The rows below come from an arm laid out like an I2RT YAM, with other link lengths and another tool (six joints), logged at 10 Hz.
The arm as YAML. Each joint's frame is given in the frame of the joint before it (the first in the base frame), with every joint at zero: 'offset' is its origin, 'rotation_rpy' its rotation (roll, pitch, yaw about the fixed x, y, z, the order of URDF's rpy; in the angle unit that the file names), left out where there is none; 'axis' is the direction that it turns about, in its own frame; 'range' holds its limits. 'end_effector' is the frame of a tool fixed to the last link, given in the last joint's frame.
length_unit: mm
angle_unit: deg
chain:
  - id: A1
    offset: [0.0, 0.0, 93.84]
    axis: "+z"
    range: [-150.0, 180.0]
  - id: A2
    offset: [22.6, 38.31, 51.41]
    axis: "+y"
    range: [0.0, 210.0]
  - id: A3
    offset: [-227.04, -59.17, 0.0]
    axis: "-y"
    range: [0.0, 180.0]
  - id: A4
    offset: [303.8, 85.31, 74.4]
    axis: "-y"
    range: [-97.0, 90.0]
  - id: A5
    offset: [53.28, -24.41, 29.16]
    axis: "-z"
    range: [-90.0, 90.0]
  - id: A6
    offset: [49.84, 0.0, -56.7]
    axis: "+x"
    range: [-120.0, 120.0]
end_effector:
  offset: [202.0, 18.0, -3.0]
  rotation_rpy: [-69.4, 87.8, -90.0]
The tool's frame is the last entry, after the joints.
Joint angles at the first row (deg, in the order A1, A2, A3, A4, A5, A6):
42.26, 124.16, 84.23, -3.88, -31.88, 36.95
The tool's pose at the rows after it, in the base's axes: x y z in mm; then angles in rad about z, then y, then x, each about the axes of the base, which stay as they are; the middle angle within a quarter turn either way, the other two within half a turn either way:
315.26 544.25 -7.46 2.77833 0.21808 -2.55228
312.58 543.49 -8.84 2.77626 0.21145 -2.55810
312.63 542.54 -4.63 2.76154 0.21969 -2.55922
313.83 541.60 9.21 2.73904 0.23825 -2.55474
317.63 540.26 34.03 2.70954 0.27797 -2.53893
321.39 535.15 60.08 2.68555 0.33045 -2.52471
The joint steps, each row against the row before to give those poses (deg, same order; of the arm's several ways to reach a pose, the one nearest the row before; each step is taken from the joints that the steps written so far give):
0.29, 0.96, 0.06, -0.37, -0.28, -0.02
0.08, -0.02, 0.00, -0.59, -0.09, -0.26
0.00, -0.70, 0.00, -0.76, 0.24, -0.99
0.00, -1.90, 0.00, -1.45, 0.46, -1.29
0.00, -3.43, -0.48, -1.27, 1.03, -1.35
0.00, -4.51, -1.68, -0.72, 1.75, -1.10

